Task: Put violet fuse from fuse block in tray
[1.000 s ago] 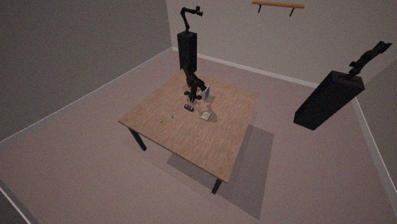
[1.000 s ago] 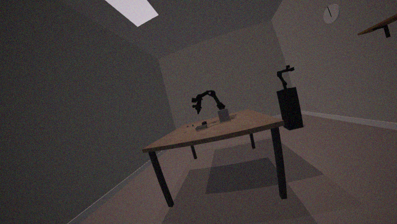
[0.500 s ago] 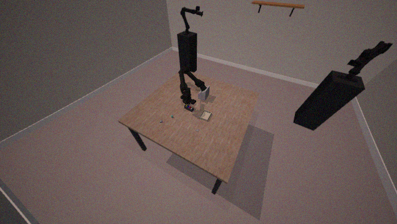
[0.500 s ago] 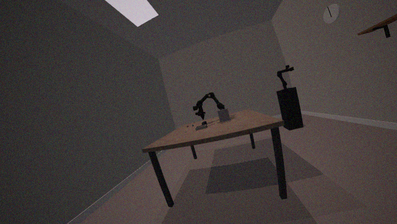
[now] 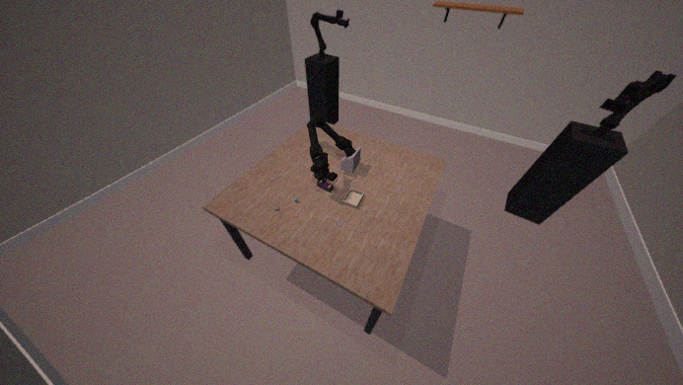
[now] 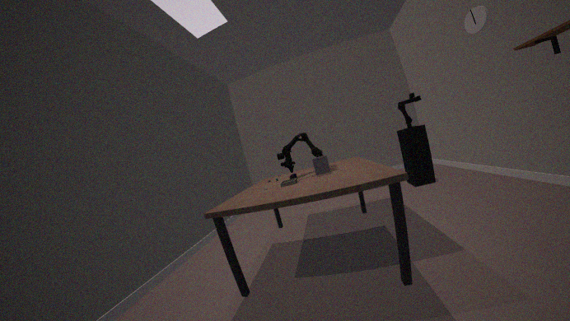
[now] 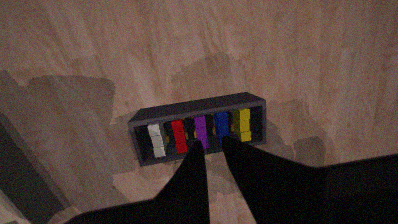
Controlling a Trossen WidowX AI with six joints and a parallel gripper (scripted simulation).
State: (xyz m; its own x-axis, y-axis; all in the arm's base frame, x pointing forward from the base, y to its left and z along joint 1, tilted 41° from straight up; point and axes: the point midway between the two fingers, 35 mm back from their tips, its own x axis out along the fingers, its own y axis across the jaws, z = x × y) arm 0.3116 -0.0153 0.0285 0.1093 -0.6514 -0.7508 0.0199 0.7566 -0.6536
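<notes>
The violet fuse is 40 mm below my gripper tip. The rest, counted from my gripper tip: grey tray 20 mm behind, 230 mm to the left, 60 mm below.
</notes>
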